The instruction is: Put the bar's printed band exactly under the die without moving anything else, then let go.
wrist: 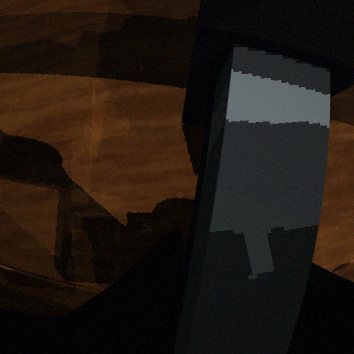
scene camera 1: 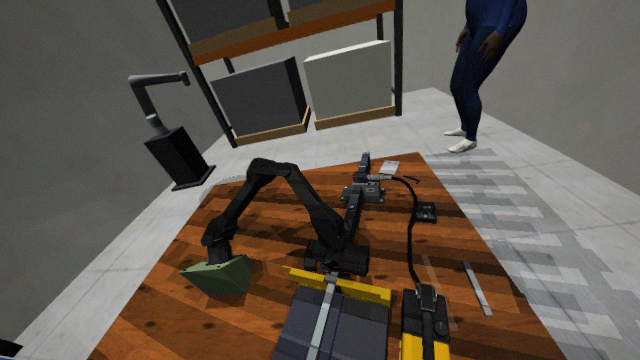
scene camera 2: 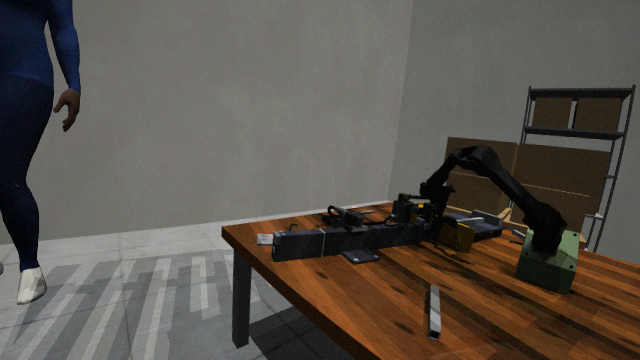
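Where they show: gripper, fingertip midpoint: (wrist: 209,241) (scene camera 2: 425,235); arm's base, link origin: (scene camera 1: 220,261) (scene camera 2: 544,244).
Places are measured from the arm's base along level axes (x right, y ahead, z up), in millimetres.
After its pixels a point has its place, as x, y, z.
The long silver-grey bar (scene camera 1: 322,320) {183, 327, -45} (scene camera 2: 472,220) {327, 262, -50} (wrist: 265,175) {-3, 391, -45} lies on the dark roller table and passes through the yellow guard. In the wrist view a pale strip crosses its upper part; whether that is the printed band or light, I cannot tell. My gripper (scene camera 1: 334,269) {17, 385, -96} (scene camera 2: 434,220) (wrist: 209,241) {17, 385, -96} is low beside the guard, shut on the bar, with a dark finger on each side of it. A dark grey unit (scene camera 1: 369,191) (scene camera 2: 346,218) with a cable sits over the dark beam farther off. The die itself cannot be made out clearly.
The dark beam (scene camera 1: 353,212) {-151, 461, -40} (scene camera 2: 300,245) {-510, 564, -72} runs away from the gripper. The yellow guard (scene camera 1: 367,291) {138, 449, -23} (scene camera 2: 457,237) {53, 271, -75} stands close by. A cabled box (scene camera 1: 411,315) {204, 533, -18} stands at right. A loose bar (scene camera 1: 477,287) {138, 742, -106} and another loose bar (scene camera 2: 434,312) {-469, 200, -96} lie on the wooden table. The arm stands on a green block (scene camera 1: 227,280) {59, 39, -18} (scene camera 2: 547,272) {-49, -21, -71}.
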